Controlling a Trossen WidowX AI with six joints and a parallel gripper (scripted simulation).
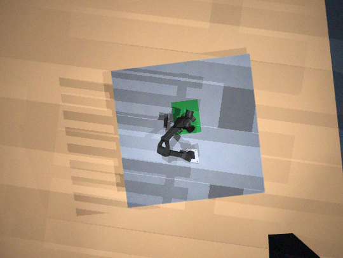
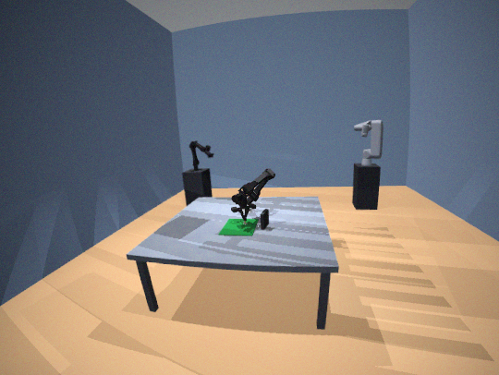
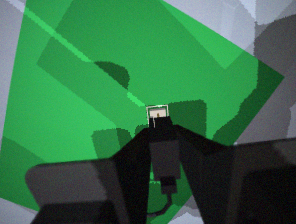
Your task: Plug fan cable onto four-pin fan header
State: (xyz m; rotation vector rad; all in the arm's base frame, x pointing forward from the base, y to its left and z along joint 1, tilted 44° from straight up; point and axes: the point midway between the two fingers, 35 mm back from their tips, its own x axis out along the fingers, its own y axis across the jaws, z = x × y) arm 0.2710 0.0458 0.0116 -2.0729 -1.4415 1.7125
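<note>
The green board is 6 cm below my gripper tip, 6 cm ahead of it and 2 cm to the right of it. From my gripper tip the other things lie so: fan plug (1 cm ahead, 1 cm above); black fan (16 cm to the left, 4 cm ahead, 2 cm above).
</note>
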